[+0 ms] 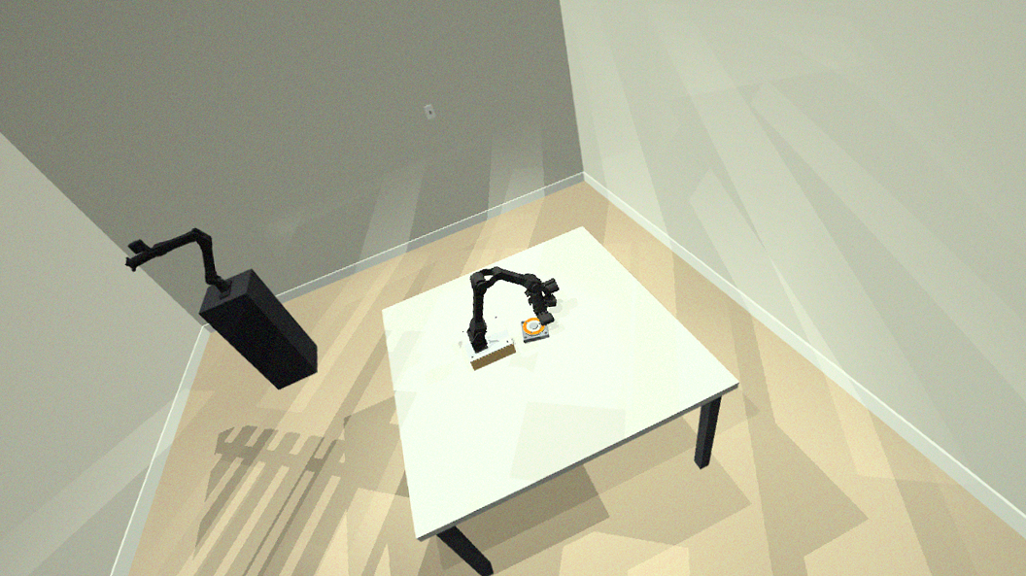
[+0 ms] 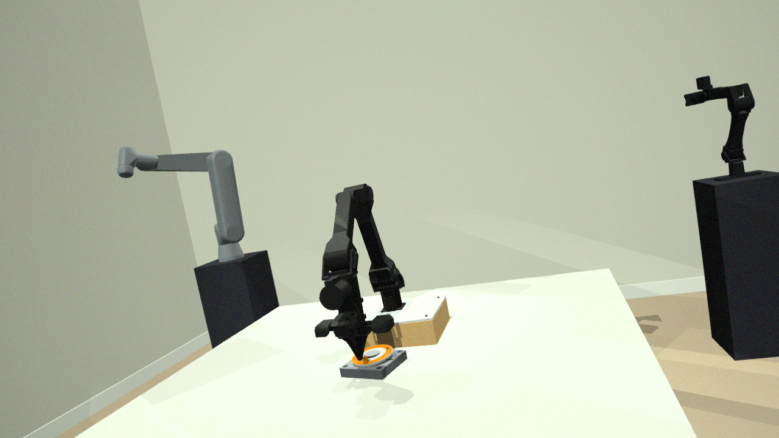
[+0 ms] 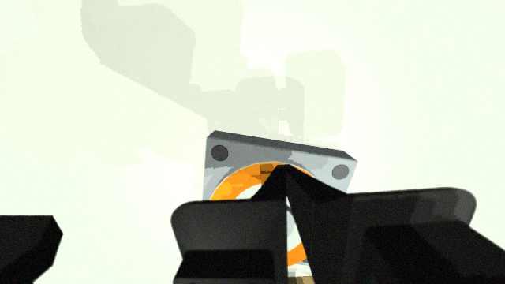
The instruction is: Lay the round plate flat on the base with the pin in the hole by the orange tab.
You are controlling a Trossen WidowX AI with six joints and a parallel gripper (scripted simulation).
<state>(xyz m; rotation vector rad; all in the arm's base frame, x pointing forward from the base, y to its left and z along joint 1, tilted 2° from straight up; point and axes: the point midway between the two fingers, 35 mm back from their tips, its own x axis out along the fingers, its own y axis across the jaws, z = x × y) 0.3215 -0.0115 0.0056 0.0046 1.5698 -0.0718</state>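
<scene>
My gripper tip is now 3 cm past the round orange plate, 1 cm to the right of it and 1 cm above it. Round my gripper tip: grey square base: 5 cm behind, 1 cm to the left, 2 cm below.
</scene>
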